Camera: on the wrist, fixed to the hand. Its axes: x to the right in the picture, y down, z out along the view.
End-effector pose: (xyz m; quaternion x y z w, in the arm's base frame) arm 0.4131 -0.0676 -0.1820 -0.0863 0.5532 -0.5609 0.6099
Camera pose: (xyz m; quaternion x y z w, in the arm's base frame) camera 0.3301 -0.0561 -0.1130 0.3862 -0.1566 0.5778 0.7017
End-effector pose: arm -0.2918 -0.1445 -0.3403 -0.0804 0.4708 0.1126 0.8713
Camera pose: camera -0.3168 -0.2500 -0.3370 0.5385 -0.2004 0.8178 0.0338
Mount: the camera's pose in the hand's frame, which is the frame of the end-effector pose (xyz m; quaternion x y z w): -0.0288 -0.0948 -0.0442 -0.0643 0.3169 -0.9461 0.0161
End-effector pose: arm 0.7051 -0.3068 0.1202 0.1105 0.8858 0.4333 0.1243
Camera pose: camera 0.7100 -0.4051 0.0747 -0.9816 0.1303 -0.0186 0.1383
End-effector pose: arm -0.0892 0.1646 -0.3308 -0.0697 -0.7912 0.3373 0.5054
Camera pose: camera -0.0161 0.0998 -0.2836 0.6081 0.0598 -0.5457 0.5735
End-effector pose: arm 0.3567 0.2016 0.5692 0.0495 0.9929 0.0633 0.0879
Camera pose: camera 0.3687 0.0997 0.6045 0.9643 -0.0866 0.0026 0.2502
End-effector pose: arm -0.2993 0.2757 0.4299 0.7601 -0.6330 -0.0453 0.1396
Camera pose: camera -0.2040 0.3258 0.4435 0.6165 0.7561 0.0674 0.2089
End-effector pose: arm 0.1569 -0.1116 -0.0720 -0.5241 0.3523 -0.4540 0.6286
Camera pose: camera 0.0874 -0.1032 0.0109 0.2383 0.2618 0.7455 0.5648
